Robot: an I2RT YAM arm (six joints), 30 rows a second.
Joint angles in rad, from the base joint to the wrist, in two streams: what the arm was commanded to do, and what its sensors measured. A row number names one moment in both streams.
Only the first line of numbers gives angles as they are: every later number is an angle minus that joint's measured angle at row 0.
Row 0, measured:
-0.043 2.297 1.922 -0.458 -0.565 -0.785
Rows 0 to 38, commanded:
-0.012 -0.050 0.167 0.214 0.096 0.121
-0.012 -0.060 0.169 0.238 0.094 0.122
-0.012 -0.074 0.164 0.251 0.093 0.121
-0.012 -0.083 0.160 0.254 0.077 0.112
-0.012 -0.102 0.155 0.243 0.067 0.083
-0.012 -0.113 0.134 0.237 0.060 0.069
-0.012 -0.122 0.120 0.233 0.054 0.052
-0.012 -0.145 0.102 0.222 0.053 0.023
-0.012 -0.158 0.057 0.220 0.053 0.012
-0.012 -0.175 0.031 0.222 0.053 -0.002
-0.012 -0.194 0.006 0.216 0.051 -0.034
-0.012 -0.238 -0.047 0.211 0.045 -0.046
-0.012 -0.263 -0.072 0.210 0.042 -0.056
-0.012 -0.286 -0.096 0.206 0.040 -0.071
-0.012 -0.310 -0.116 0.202 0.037 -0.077
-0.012 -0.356 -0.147 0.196 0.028 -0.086
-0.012 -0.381 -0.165 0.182 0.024 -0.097
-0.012 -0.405 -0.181 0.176 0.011 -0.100
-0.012 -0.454 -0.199 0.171 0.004 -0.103
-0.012 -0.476 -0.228 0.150 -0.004 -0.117
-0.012 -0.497 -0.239 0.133 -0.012 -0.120
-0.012 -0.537 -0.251 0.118 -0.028 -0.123
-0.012 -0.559 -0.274 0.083 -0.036 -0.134
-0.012 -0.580 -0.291 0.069 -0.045 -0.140
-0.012 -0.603 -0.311 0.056 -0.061 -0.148
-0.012 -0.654 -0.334 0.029 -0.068 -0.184
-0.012 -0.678 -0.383 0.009 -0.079 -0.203
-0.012 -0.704 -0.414 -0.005 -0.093 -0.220
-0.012 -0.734 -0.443 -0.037 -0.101 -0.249
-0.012 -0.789 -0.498 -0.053 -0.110 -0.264
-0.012 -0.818 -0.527 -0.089 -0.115 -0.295
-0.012 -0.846 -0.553 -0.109 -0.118 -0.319
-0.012 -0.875 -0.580 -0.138 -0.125 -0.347
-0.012 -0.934 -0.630 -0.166 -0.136 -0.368
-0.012 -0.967 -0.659 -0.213 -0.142 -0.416
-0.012 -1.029 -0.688 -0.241 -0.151 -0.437
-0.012 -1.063 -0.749 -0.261 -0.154 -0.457
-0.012 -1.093 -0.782 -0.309 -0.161 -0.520
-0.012 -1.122 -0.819 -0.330 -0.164 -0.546
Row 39, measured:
0.023 -1.004 -0.731 -0.186 -0.182 -0.367
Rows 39 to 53, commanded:
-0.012 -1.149 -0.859 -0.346 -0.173 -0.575
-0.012 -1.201 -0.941 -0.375 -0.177 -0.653
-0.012 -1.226 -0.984 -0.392 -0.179 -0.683
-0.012 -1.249 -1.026 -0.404 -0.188 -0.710
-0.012 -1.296 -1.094 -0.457 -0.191 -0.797
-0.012 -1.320 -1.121 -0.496 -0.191 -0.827
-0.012 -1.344 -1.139 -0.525 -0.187 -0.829
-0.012 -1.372 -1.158 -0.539 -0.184 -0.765
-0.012 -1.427 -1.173 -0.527 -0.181 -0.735
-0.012 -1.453 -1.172 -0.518 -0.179 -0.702
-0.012 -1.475 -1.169 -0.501 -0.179 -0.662
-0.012 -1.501 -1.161 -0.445 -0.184 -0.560
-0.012 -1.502 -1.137 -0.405 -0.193 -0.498
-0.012 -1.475 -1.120 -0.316 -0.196 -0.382
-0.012 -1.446 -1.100 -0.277 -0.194 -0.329
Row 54, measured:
-0.008 -1.486 -1.176 -0.462 -0.177 -0.597
